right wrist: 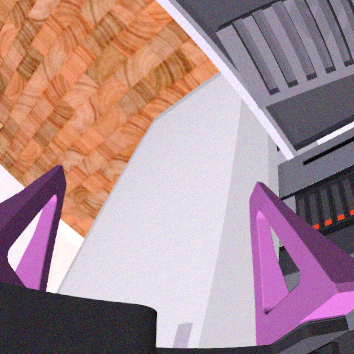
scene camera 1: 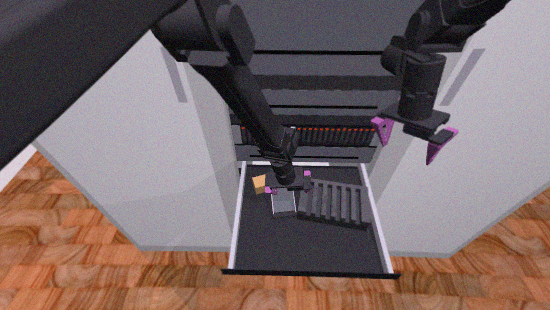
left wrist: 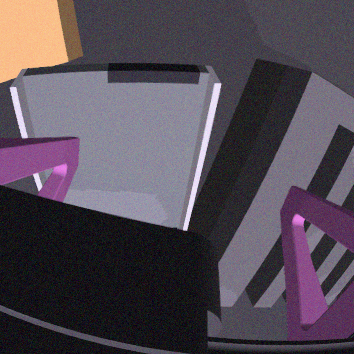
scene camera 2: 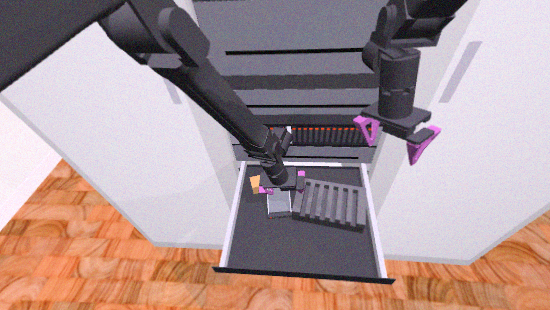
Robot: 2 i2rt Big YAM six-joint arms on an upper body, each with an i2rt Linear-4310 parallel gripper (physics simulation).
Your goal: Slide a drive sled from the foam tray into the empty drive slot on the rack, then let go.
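Places are measured from the left arm's base along level axes (x ahead, y left, z up), in millimetres.
Pixels of known places: left gripper, fingertip midpoint: (scene camera 1: 291, 192) (left wrist: 185, 174) (scene camera 2: 287, 192); right gripper, fingertip midpoint: (right wrist: 158, 182) (scene camera 1: 405, 154) (scene camera 2: 390, 154).
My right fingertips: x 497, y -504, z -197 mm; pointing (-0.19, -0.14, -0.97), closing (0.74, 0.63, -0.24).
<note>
For each thing: its top centre in the pictures, then the offset to it from my right fingertips. "pt": a spot on its surface instead.
- slotted dark foam tray at its top centre: (right wrist: 308, 42) (scene camera 2: 329, 199) (scene camera 1: 334, 198) dx +69, dy +93, dz -294 mm
- rack's drive row at a spot on its surface: (right wrist: 325, 205) pt dx +230, dy +13, dz -173 mm
- orange block at its top centre: (scene camera 1: 263, 180) (scene camera 2: 260, 180) dx +145, dy +322, dz -309 mm
- drawer at a spot on its surface: (scene camera 2: 300, 274) (scene camera 1: 310, 273) pt dx -149, dy +180, dz -327 mm
A grey drive sled with pale side edges (scene camera 1: 284, 205) (scene camera 2: 279, 205) (left wrist: 120, 135) lies flat in the drawer, outside and beside the slotted dark foam tray (scene camera 1: 335, 221) (scene camera 2: 330, 222) (left wrist: 275, 190) (right wrist: 246, 65). My left gripper (scene camera 1: 290, 189) (scene camera 2: 284, 189) (left wrist: 185, 174) is open and empty above the sled's rear part. In the left wrist view one finger overlaps the sled's left edge and the other overlaps the foam tray. My right gripper (scene camera 1: 406, 153) (scene camera 2: 391, 153) (right wrist: 158, 182) is open and empty, high at the right. A pale gap in the rack's drive row (scene camera 1: 345, 137) (scene camera 2: 330, 137) (right wrist: 325, 205) is partly hidden by the left arm.
An orange block (scene camera 1: 258, 183) (scene camera 2: 255, 184) (left wrist: 30, 35) lies beside the sled, at the drawer's left. The drawer (scene camera 1: 310, 273) (scene camera 2: 300, 276) stands open with raised pale side walls. Large pale panels (scene camera 1: 140, 165) (scene camera 1: 475, 165) flank the rack. The left arm reaches down across the drive row.
</note>
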